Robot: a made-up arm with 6 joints. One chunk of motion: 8 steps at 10 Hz.
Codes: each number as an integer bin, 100 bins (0 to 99) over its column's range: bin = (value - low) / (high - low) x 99, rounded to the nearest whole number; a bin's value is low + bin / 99 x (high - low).
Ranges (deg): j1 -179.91..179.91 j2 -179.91..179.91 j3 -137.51..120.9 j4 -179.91..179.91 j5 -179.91..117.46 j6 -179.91..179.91
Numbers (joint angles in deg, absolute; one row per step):
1: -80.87 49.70 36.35 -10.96 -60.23 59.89
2: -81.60 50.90 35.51 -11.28 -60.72 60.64
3: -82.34 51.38 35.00 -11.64 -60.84 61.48
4: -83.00 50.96 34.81 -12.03 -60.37 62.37
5: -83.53 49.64 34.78 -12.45 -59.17 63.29
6: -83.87 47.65 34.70 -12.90 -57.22 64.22
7: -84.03 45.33 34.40 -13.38 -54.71 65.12
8: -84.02 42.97 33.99 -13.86 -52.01 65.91
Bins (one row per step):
1: 27 63 67 46 40 66
2: 27 64 66 46 40 66
3: 27 64 66 46 40 66
4: 27 64 66 46 40 67
5: 27 63 66 46 40 67
6: 26 63 66 46 41 67
7: 26 62 66 46 42 67
8: 26 61 66 46 43 68

